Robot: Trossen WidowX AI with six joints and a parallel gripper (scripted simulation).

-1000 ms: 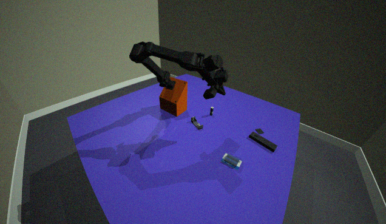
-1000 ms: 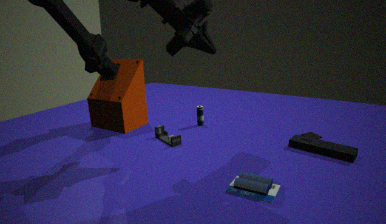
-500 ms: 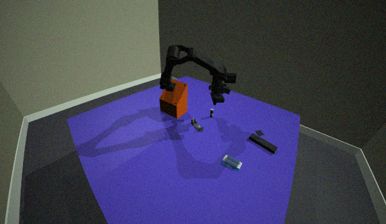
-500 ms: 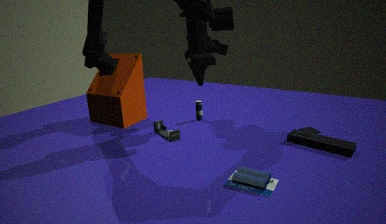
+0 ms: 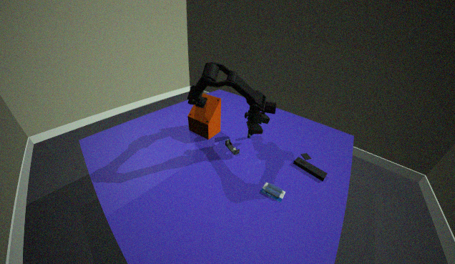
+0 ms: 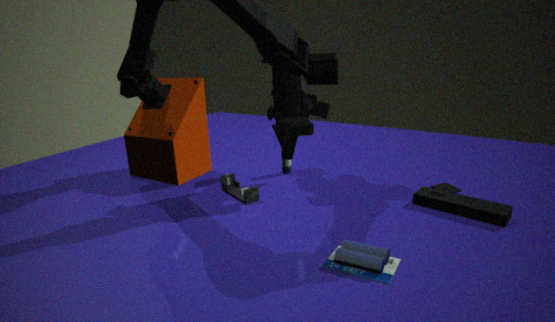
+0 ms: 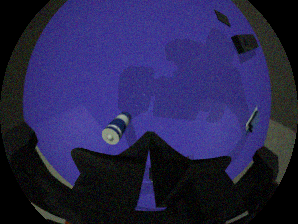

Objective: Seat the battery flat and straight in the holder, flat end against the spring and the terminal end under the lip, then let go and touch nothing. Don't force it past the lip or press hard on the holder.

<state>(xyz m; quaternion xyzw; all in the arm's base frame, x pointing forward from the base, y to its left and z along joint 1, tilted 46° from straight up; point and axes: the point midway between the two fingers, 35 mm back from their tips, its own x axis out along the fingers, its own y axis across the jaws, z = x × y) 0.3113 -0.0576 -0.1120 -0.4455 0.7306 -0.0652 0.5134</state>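
The battery lies 2 cm behind my gripper tip, 3 cm to the left of it and 1 cm below it.
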